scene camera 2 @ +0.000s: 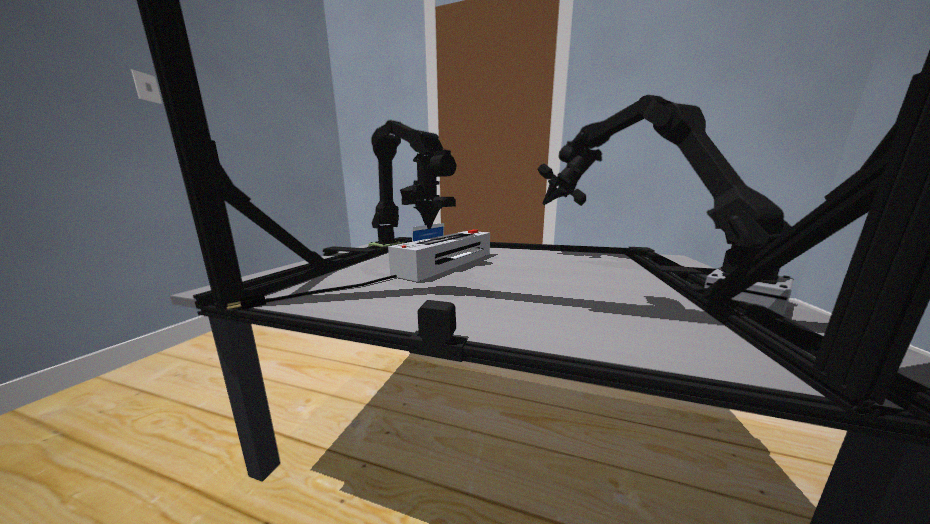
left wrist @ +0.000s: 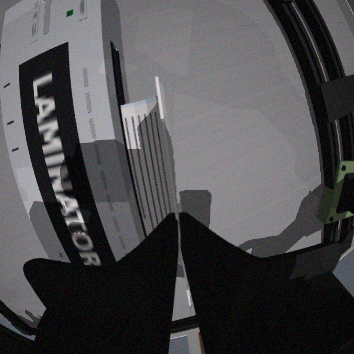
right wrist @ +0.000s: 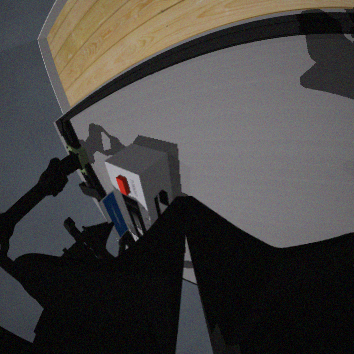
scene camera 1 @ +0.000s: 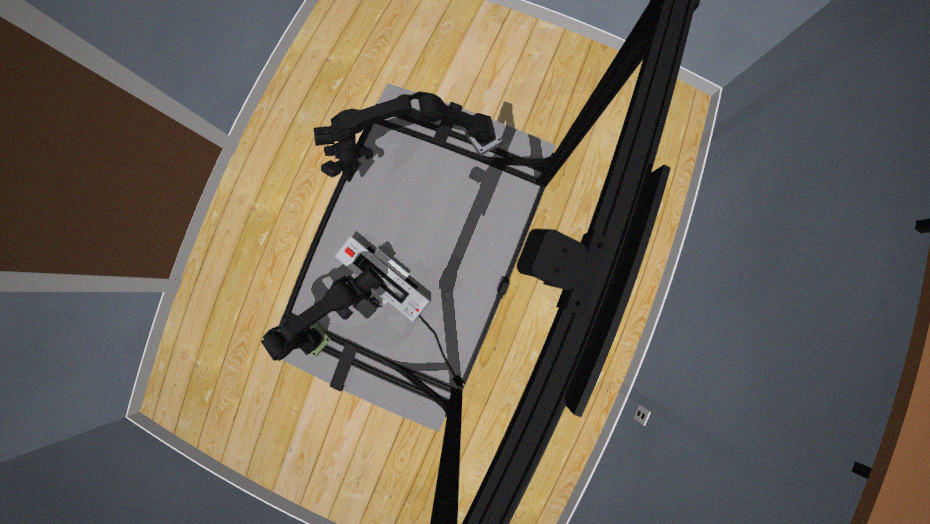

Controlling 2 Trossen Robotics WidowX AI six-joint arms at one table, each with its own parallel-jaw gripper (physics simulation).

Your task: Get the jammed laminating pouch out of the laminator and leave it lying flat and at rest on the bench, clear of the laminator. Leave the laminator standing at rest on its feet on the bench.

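Places are measured from the left arm's base along level axes (x ahead, y left, z up), in metres.
Pixels of known places: left gripper, fingertip midpoint: point(scene camera 2: 428, 229) point(left wrist: 177, 219) point(right wrist: 112, 221); right gripper, fingertip midpoint: point(scene camera 2: 543, 204) point(right wrist: 183, 203) point(scene camera 1: 348, 181); left arm's base, origin of the base link: point(scene camera 2: 386, 242) point(left wrist: 350, 191) point(right wrist: 75, 159) point(scene camera 1: 313, 339); right arm's base, origin of the base link: point(scene camera 2: 749, 276) point(scene camera 1: 484, 136).
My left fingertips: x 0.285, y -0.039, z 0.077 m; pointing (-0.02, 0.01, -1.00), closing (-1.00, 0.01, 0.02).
Ahead of a thing's pixels: the offset from my left fingertips to its top centre. "spot": to the spot under its first point. Level surfaces: height alone.
The white laminator point(scene camera 1: 415, 304) point(scene camera 2: 410, 263) point(left wrist: 89, 120) point(right wrist: 142, 159) stands upright on the grey bench {dz -0.103 m} point(scene camera 1: 403, 188) point(scene camera 2: 553, 279). The pouch point(scene camera 2: 424, 233) point(left wrist: 159, 97) point(right wrist: 116, 212), blue on one face, stands on edge behind the laminator in scene camera 2, beside its ribbed tray {spot: dx +0.021, dy -0.030, dz -0.058 m} point(left wrist: 144, 150). Its lower edge is hidden there. My left gripper point(scene camera 2: 428, 225) point(left wrist: 177, 219) is shut on the pouch, which shows nearly edge-on in the left wrist view. My right gripper point(scene camera 2: 546, 201) point(right wrist: 183, 203) is shut and empty, in the air well away from the laminator.
A black cord {spot: dx +0.065, dy -0.274, dz -0.094 m} point(scene camera 1: 434, 333) point(scene camera 2: 338, 285) runs from the laminator to a bench corner. Black rails point(scene camera 1: 312, 240) point(scene camera 2: 553, 364) edge the bench. A small black block point(scene camera 2: 436, 320) stands at the near rail in scene camera 2. A green arm base point(scene camera 1: 320, 340) point(left wrist: 336, 192) is at the side.
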